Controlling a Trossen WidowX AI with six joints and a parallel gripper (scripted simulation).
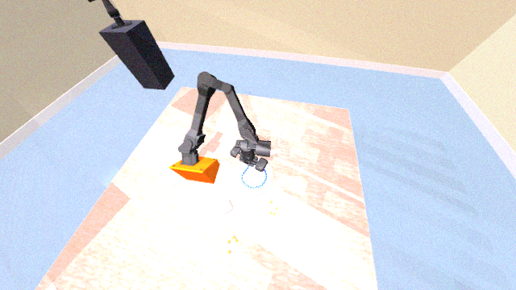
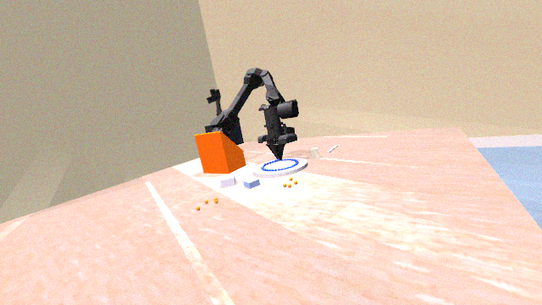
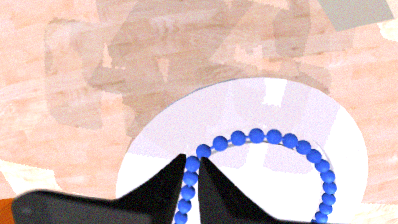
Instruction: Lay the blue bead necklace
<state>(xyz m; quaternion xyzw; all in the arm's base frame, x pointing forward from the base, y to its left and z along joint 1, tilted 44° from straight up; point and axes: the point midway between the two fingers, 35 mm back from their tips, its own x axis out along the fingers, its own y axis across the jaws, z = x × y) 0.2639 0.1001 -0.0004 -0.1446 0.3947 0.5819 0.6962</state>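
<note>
The round white bead board lies 60 mm to the right of my gripper tip, 30 mm ahead of it and 10 mm below it. Also, from my gripper tip: white block (230 mm to the right, 70 mm behind); then light blue cube (230 mm to the right, 30 mm ahead, 10 mm below); then beige cube (120 mm ahead, 80 mm to the left).
</note>
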